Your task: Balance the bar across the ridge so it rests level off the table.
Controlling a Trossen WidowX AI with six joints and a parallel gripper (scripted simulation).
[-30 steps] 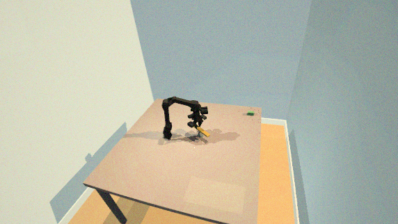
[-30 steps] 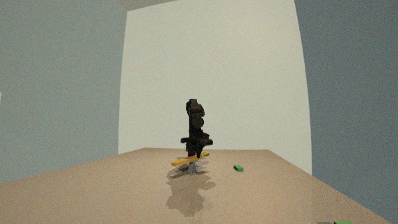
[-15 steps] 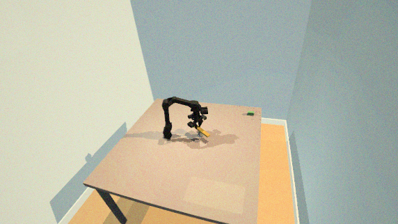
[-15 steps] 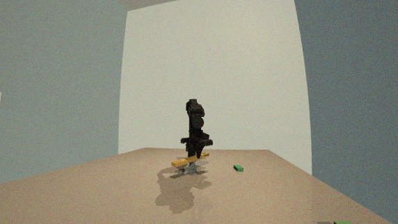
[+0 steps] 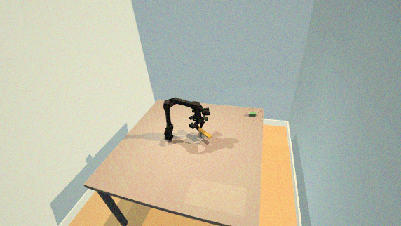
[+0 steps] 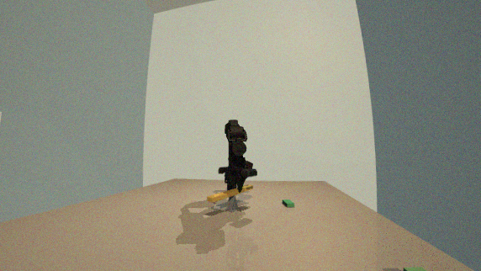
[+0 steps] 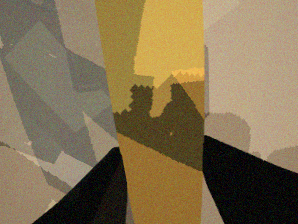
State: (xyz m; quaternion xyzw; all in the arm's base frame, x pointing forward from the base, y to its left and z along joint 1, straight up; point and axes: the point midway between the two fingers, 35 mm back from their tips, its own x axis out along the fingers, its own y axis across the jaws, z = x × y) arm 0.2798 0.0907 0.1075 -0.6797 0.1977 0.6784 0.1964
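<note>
The bar lies 20 mm to the right of my gripper tip and 20 mm ahead of it. The rest, counted from my gripper tip: green block 460 mm ahead, 410 mm to the left, 60 mm below.
</note>
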